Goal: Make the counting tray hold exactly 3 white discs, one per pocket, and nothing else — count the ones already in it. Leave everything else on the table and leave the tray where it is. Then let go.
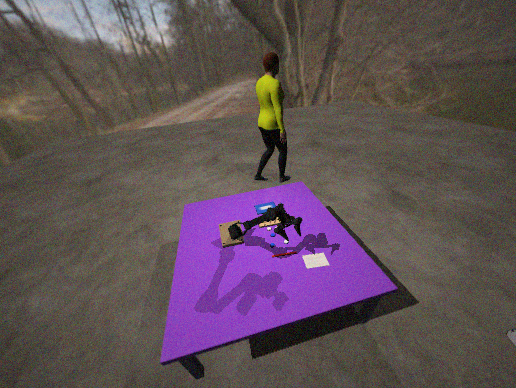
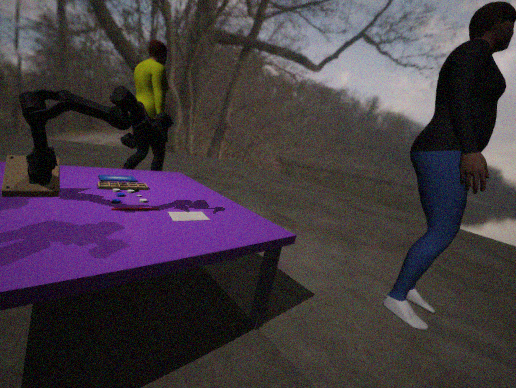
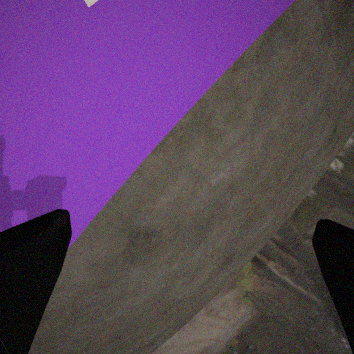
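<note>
The counting tray is light brown with pockets and lies on the purple table. Its pockets are too small and partly hidden to tell what they hold. Several white discs, one farther out and one close to the tray, lie on the table on its near side. Two blue discs, one nearer the tray and one farther off, lie among them. My gripper is open and empty, high above the table.
A blue object lies behind the tray. A red stick and a white sheet lie on the near side. The arm stands on a brown board. Two people stand beyond the table.
</note>
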